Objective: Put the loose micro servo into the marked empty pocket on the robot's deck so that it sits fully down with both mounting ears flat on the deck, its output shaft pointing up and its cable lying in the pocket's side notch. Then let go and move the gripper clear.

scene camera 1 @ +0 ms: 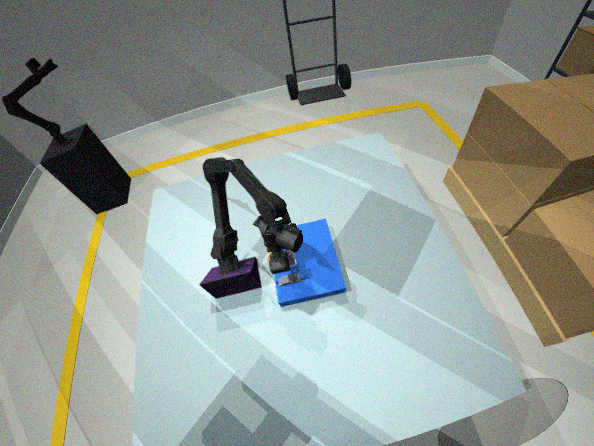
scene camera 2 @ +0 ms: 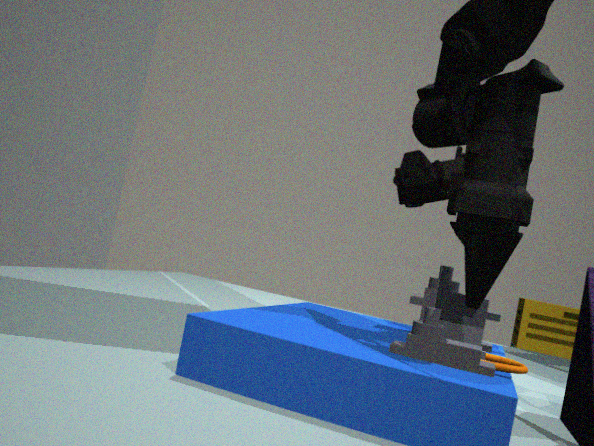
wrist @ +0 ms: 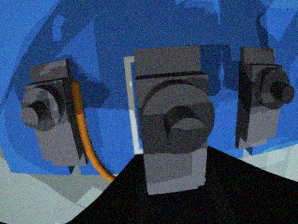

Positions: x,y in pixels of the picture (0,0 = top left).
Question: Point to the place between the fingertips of my gripper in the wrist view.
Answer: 173,158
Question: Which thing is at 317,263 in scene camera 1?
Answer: A blue deck.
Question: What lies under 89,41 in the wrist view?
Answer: A blue deck.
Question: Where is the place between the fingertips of my gripper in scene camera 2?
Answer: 472,307
